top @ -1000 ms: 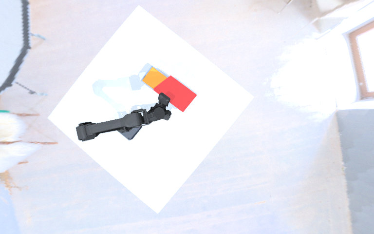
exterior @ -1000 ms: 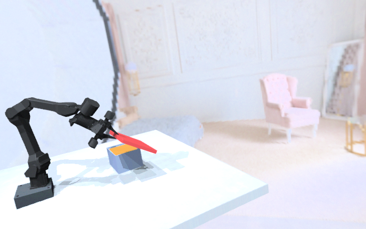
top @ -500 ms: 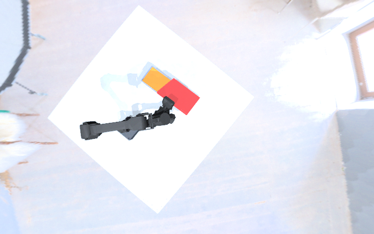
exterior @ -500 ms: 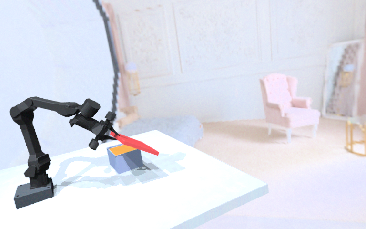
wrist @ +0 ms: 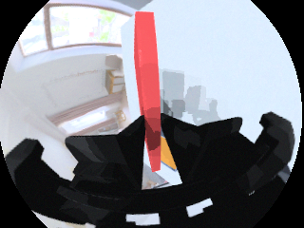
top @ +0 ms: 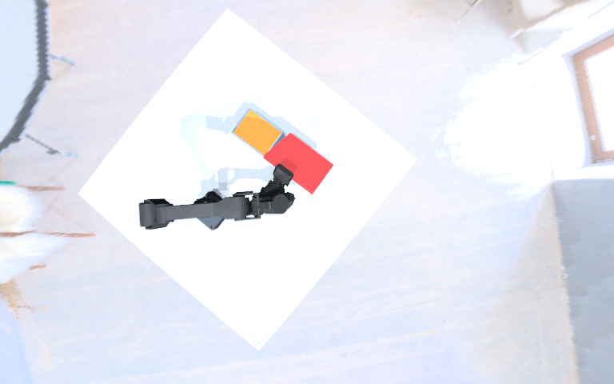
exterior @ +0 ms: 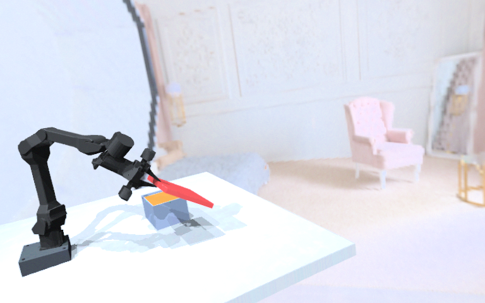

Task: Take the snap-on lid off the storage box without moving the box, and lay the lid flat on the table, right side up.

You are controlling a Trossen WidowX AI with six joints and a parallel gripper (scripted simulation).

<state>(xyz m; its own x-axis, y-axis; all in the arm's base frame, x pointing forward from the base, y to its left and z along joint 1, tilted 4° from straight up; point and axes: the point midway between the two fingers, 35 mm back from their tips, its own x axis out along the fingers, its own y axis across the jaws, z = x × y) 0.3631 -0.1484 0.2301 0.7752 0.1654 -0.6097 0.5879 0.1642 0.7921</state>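
The red lid lies 7 cm ahead of my gripper tip, 2 cm to the left of it and 4 cm below it. Also, from my gripper tip: blue-grey storage box (26 cm to the left, 18 cm below).
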